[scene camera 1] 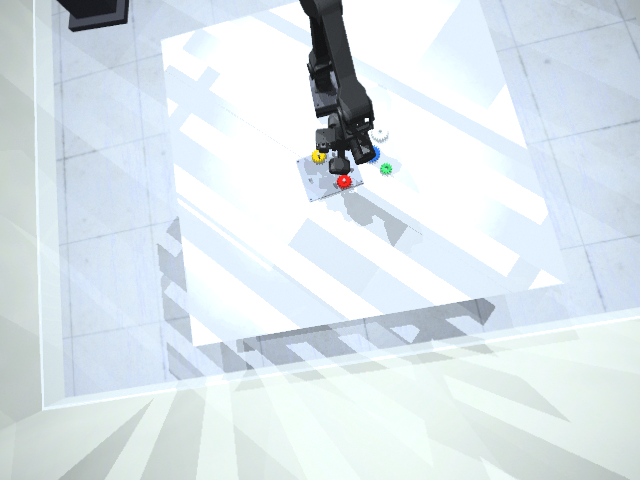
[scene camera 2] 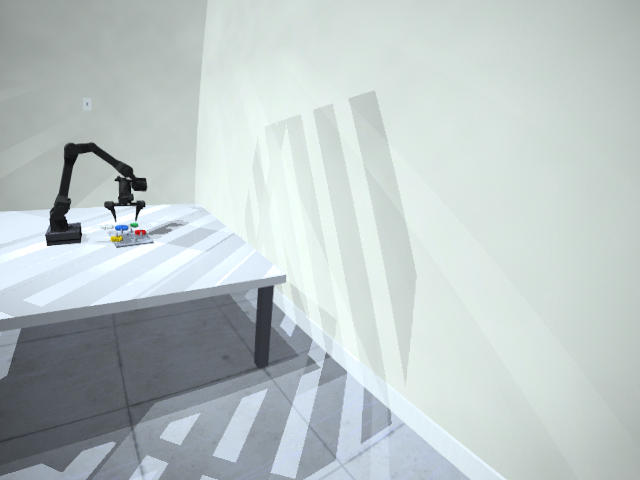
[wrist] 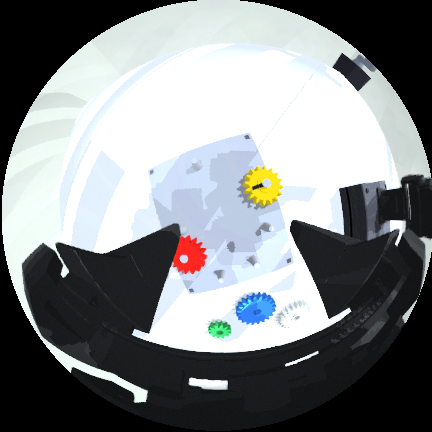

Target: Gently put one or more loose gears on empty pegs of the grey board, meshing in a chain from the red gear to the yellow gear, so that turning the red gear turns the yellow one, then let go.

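Frame: origin at the arm's base, x ahead, y left, z up, level; centimetres.
Seen in the pictures: gripper, between the fingertips: (scene camera 1: 330,157) (scene camera 2: 125,222) (wrist: 236,227); arm's base, origin of its link: (scene camera 1: 323,84) (scene camera 2: 59,230) (wrist: 382,205).
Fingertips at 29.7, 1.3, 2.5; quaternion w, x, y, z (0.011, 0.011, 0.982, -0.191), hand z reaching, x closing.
Pixels of each thing's top centre, then the offset from my fingertips to it, as dx, dy, dz. Level surfaces: height alone.
- grey board, centre of its top: (wrist: 221,213) (scene camera 1: 328,167) (scene camera 2: 129,232) +1.3, -1.0, -5.1
- red gear, centre of its top: (wrist: 184,257) (scene camera 1: 344,180) +6.3, +4.4, -5.6
- yellow gear, centre of its top: (wrist: 265,183) (scene camera 1: 318,154) (scene camera 2: 116,236) -4.3, -4.5, -5.5
- white table, height of its surface: dz -8.1
The grey board (scene camera 1: 321,190) (scene camera 2: 130,242) (wrist: 172,192) lies on the table. The red gear (scene camera 1: 344,181) (scene camera 2: 140,232) (wrist: 194,254) and the yellow gear (scene camera 1: 318,156) (scene camera 2: 116,238) (wrist: 265,194) sit on its pegs, well apart. Several pegs stand empty, one (wrist: 195,165) near a far corner in the wrist view. Loose blue (scene camera 1: 376,153) (scene camera 2: 121,227) (wrist: 254,311), green (scene camera 1: 386,168) (scene camera 2: 134,224) (wrist: 219,328) and white (scene camera 1: 381,136) (scene camera 2: 107,226) (wrist: 293,315) gears lie beside the board. My gripper (scene camera 2: 126,220) (wrist: 236,227) is open and empty above the board; one finger partly hides the red gear in the wrist view.
The arm's base (scene camera 1: 324,102) (scene camera 2: 64,235) (wrist: 361,210) stands on the white table (scene camera 1: 248,289) (scene camera 2: 206,263) near the board. The arm hides part of the board and the blue gear in scene camera 1. A dark block (scene camera 1: 98,15) (wrist: 352,71) stands beyond the table.
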